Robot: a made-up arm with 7 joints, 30 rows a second.
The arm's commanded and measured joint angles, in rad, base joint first. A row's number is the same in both.
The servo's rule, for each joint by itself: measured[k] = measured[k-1] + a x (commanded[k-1-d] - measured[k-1]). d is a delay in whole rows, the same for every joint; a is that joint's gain. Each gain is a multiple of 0.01, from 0.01 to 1. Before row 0 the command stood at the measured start. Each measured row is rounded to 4 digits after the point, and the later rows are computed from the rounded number. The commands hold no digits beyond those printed.
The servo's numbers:
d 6
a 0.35 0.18 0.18 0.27 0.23 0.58 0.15
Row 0, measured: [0.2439 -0.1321 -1.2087 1.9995 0.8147 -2.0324 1.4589]
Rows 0 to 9, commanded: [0.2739 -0.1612 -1.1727 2.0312 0.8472 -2.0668 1.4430]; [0.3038 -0.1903 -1.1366 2.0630 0.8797 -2.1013 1.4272]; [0.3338 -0.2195 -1.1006 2.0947 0.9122 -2.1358 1.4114]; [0.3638 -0.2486 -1.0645 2.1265 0.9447 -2.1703 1.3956]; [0.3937 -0.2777 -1.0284 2.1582 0.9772 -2.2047 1.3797]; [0.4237 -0.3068 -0.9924 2.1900 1.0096 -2.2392 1.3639]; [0.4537 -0.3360 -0.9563 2.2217 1.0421 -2.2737 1.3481]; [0.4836 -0.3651 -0.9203 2.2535 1.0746 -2.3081 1.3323]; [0.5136 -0.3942 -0.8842 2.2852 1.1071 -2.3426 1.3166]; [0.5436 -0.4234 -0.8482 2.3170 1.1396 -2.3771 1.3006]
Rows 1 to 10, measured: [0.2439 -0.1321 -1.2087 1.9995 0.8147 -2.0324 1.4589]; [0.2439 -0.1321 -1.2087 1.9995 0.8147 -2.0324 1.4589]; [0.2439 -0.1321 -1.2087 1.9995 0.8147 -2.0324 1.4589]; [0.2439 -0.1321 -1.2087 1.9995 0.8147 -2.0324 1.4589]; [0.2439 -0.1321 -1.2087 1.9995 0.8147 -2.0324 1.4589]; [0.2439 -0.1321 -1.2087 1.9995 0.8147 -2.0324 1.4589]; [0.2544 -0.1373 -1.2022 2.0081 0.8222 -2.0524 1.4565]; [0.2717 -0.1468 -1.1904 2.0229 0.8354 -2.0808 1.4521]; [0.2934 -0.1599 -1.1742 2.0423 0.8531 -2.1127 1.4460]; [0.3180 -0.1759 -1.1545 2.0650 0.8742 -2.1461 1.4384]
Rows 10 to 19, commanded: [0.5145 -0.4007 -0.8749 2.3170 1.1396 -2.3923 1.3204]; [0.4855 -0.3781 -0.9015 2.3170 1.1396 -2.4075 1.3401]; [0.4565 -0.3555 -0.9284 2.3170 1.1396 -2.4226 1.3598]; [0.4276 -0.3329 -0.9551 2.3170 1.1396 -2.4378 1.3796]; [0.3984 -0.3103 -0.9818 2.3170 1.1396 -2.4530 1.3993]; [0.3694 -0.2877 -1.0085 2.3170 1.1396 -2.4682 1.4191]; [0.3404 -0.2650 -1.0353 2.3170 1.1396 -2.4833 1.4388]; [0.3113 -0.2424 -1.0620 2.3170 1.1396 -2.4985 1.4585]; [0.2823 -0.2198 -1.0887 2.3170 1.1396 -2.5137 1.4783]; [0.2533 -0.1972 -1.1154 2.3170 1.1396 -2.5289 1.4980]
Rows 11 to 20, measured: [0.3445 -0.1942 -1.1318 2.0902 0.8979 -2.1801 1.4296]; [0.3722 -0.2145 -1.1067 2.1171 0.9236 -2.2144 1.4197]; [0.4007 -0.2364 -1.0796 2.1453 0.9509 -2.2488 1.4090]; [0.4297 -0.2596 -1.0509 2.1745 0.9794 -2.2832 1.3975]; [0.4591 -0.2838 -1.0209 2.2044 1.0088 -2.3177 1.3854]; [0.4887 -0.3089 -0.9898 2.2348 1.0389 -2.3522 1.3727]; [0.4977 -0.3254 -0.9691 2.2570 1.0621 -2.3755 1.3649]; [0.4934 -0.3349 -0.9569 2.2732 1.0799 -2.3941 1.3612]; [0.4805 -0.3386 -0.9518 2.2850 1.0936 -2.4106 1.3610]; [0.4620 -0.3376 -0.9524 2.2936 1.1042 -2.4264 1.3638]
